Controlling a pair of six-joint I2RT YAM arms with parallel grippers.
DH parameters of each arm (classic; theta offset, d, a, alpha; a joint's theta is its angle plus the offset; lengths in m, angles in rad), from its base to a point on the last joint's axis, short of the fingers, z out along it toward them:
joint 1: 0 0.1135 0.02 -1.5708
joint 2: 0 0 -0.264 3.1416
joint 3: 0.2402 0 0.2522 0
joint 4: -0.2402 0 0.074 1.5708
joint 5: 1.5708 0 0 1.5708
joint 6: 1.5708 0.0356 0 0
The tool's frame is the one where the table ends.
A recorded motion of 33 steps. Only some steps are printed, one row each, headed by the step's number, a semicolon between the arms.
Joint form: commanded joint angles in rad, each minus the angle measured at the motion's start. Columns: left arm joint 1, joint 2, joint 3, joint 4, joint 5, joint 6; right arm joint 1, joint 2, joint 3, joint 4, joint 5, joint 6.
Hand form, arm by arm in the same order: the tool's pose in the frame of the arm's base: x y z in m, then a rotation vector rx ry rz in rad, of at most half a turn. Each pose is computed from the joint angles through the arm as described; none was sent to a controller.
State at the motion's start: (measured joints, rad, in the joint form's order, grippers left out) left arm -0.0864 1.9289 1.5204 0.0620 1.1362 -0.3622; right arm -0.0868 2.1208 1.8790 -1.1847 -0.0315 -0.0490
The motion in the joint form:
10: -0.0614 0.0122 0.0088 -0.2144 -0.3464 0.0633; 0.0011 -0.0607 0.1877 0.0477 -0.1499 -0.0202
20: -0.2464 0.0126 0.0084 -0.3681 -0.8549 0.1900; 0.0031 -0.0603 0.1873 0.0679 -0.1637 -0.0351
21: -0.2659 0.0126 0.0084 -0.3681 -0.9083 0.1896; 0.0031 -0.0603 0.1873 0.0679 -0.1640 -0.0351
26: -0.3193 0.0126 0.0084 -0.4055 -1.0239 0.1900; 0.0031 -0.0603 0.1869 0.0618 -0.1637 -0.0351
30: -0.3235 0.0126 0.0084 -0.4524 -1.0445 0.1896; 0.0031 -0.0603 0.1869 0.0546 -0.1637 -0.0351
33: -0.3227 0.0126 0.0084 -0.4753 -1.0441 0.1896; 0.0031 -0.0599 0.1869 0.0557 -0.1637 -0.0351
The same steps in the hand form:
10: 0.4391 -0.0909 0.2635 0.3197 2.1152 -1.1017; 0.4341 -0.0308 0.3095 -0.0325 2.6829 0.1968
20: 0.4179 -0.1549 0.2450 0.3346 2.3001 -0.5810; 0.4362 -0.0297 0.3103 -0.0615 2.6605 0.2074
21: 0.4157 -0.1614 0.2447 0.3284 2.3014 -0.5299; 0.4362 -0.0297 0.3103 -0.0616 2.6605 0.2078
26: 0.4061 -0.1788 0.2412 0.3315 2.3356 -0.4170; 0.4356 -0.0296 0.3099 -0.0607 2.6669 0.2086
30: 0.4023 -0.1784 0.2375 0.3288 2.3816 -0.3844; 0.4349 -0.0296 0.3095 -0.0599 2.6740 0.2101
33: 0.4008 -0.1773 0.2358 0.3297 2.4046 -0.3790; 0.4350 -0.0296 0.3094 -0.0600 2.6733 0.2099

